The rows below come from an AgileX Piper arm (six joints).
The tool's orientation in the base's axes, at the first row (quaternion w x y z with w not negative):
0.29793, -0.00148, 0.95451, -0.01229
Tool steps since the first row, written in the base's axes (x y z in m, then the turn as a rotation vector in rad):
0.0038, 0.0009, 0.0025, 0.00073, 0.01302, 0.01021
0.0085, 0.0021, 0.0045, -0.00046, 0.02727, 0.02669
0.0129, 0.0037, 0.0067, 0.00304, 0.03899, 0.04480
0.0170, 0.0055, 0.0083, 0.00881, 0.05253, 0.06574
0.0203, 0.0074, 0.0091, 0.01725, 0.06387, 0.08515
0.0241, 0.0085, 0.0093, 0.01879, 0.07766, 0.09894
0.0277, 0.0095, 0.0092, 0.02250, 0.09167, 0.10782
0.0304, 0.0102, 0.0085, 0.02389, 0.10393, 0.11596
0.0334, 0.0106, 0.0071, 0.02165, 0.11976, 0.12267
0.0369, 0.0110, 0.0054, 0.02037, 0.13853, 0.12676
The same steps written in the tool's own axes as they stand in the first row. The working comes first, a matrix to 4 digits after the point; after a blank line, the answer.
The tool's axes in the first row as the columns of a matrix, in the base's axes (used below as rounded here):
-0.8225, 0.0045, 0.5688
-0.0101, 0.9997, -0.0226
-0.5687, -0.0243, -0.8222

-0.0046, 0.0009, 0.0001, -0.00654, 0.01277, -0.00827
-0.0096, 0.0020, 0.0011, -0.01508, 0.02661, -0.02282
-0.0145, 0.0036, 0.0017, -0.02837, 0.03790, -0.03599
-0.0188, 0.0054, 0.0027, -0.04516, 0.05096, -0.05023
-0.0219, 0.0073, 0.0039, -0.06326, 0.06186, -0.06164
-0.0252, 0.0084, 0.0059, -0.07251, 0.07532, -0.07242
-0.0281, 0.0094, 0.0080, -0.08075, 0.08912, -0.07792
-0.0299, 0.0101, 0.0101, -0.08665, 0.10119, -0.08410
-0.0316, 0.0106, 0.0129, -0.08878, 0.11684, -0.09125
-0.0335, 0.0110, 0.0163, -0.09024, 0.13550, -0.09577

